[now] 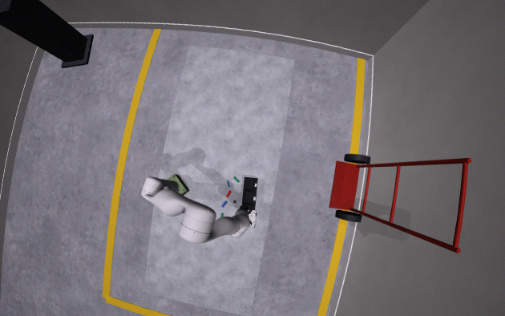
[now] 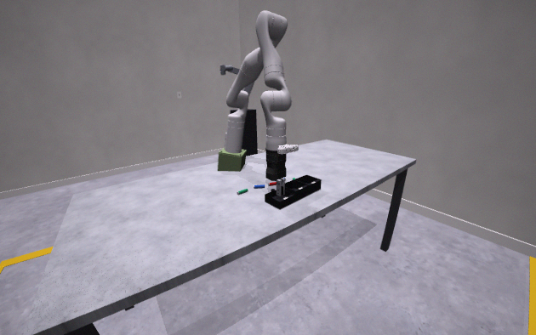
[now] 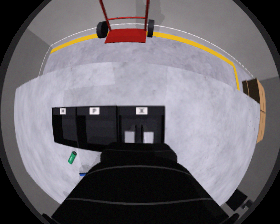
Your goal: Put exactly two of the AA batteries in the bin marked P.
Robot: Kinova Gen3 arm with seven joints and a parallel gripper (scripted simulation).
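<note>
My gripper is now 1 cm short of the black bin, 8 cm to the right of it and 2 cm above it. From my hand the other things lie so: small dark thing: 8 cm behind, 5 cm to the left, 4 cm below; then red battery: 12 cm behind, 10 cm to the left, 4 cm below.
</note>
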